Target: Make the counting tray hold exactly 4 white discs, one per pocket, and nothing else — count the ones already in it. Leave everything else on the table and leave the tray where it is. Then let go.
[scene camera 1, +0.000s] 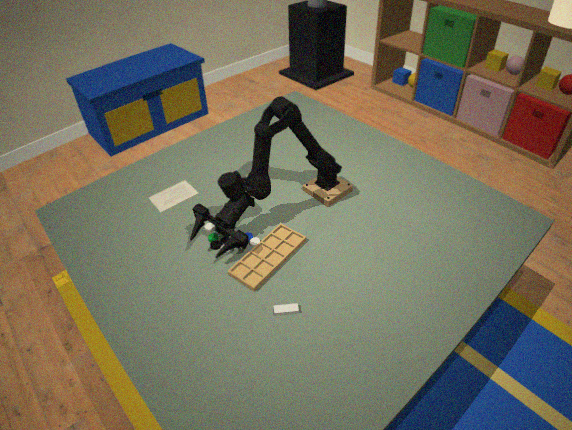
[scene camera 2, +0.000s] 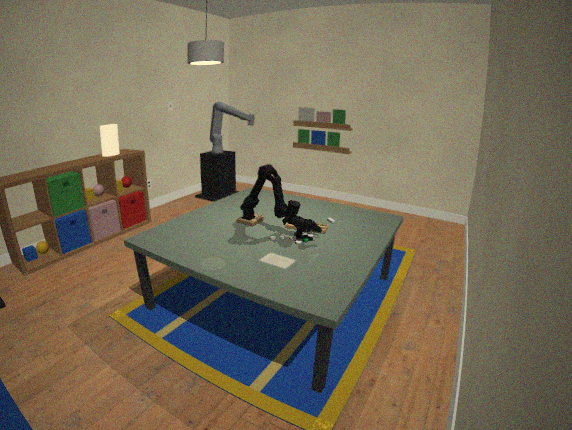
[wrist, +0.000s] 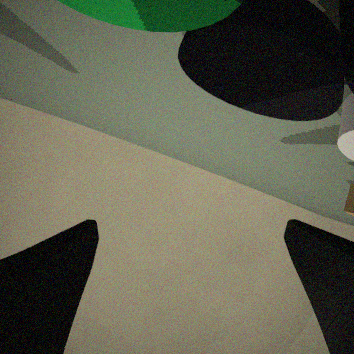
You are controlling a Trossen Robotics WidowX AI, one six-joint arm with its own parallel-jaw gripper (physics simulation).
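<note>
The wooden counting tray (scene camera 1: 279, 263) has two rows of pockets; I make out no disc in the pockets that show, and part of it is hidden in the second scene view. A white disc (scene camera 1: 255, 241) lies beside its upper left edge, with a blue disc (scene camera 1: 249, 236) next to it. Another white disc (scene camera 1: 209, 226) and a green disc (scene camera 1: 213, 237) (scene camera 2: 306, 240) (wrist: 165, 15) lie under my gripper's span. A black disc (wrist: 265, 65) shows beside the green one. My gripper (scene camera 1: 203, 251) (wrist: 195, 231) is open and empty, its fingertips wide apart over the table side of the discs.
A white bar (scene camera 1: 286, 308) (scene camera 2: 331, 220) lies on the table (scene camera 1: 350, 325) beyond the tray. A pale flat sheet (scene camera 1: 173, 195) (scene camera 2: 277, 260) lies on the other side of the arm. The arm's wooden base (scene camera 1: 327, 197) (scene camera 2: 250, 220) stands behind the tray.
</note>
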